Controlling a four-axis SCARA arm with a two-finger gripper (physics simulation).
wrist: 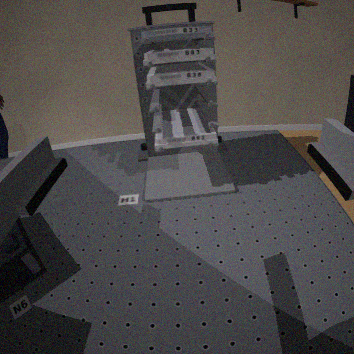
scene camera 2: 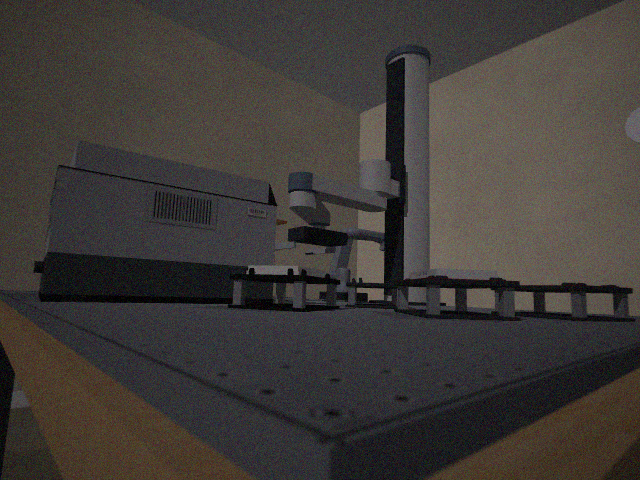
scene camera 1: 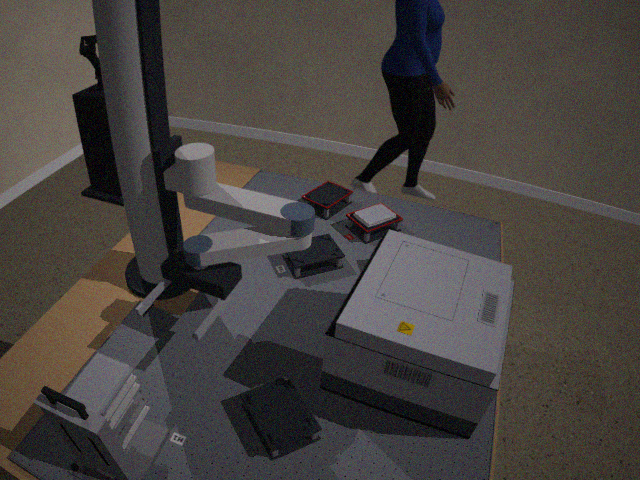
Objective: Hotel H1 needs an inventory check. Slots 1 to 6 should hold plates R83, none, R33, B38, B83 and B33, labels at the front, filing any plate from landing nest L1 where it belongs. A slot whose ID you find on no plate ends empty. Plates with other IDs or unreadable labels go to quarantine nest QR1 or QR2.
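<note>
Hotel H1 (scene camera 1: 93, 439) (wrist: 140, 75) stands upright, label fronts toward the wrist camera. Its top plate (wrist: 175, 33) reads B33, the one below (wrist: 180, 54) B83, the third (wrist: 181, 78) B38. Below is an open gap without a plate. The bottom plate (wrist: 184, 139) has a label too blurred to read surely. My gripper (scene camera 1: 168, 323) (wrist: 183, 137) is open and empty, fingers wide apart, in front of the hotel and apart from it. A white plate (scene camera 1: 374, 214) (scene camera 2: 457, 273) lies on a red-rimmed nest (scene camera 1: 356, 222). Another white plate (scene camera 2: 266, 269) lies on a nest (scene camera 2: 310, 280) near the instrument. Their labels are unreadable.
An empty red-rimmed nest (scene camera 1: 327, 194) stands at the back. A black nest (scene camera 1: 314, 254) stands near the arm. Nest N6 (scene camera 1: 281, 418) shows at lower left in the wrist view. A large grey instrument (scene camera 1: 423, 294) (scene camera 2: 160, 227) stands on the right. A person (scene camera 1: 413, 93) is beyond the table.
</note>
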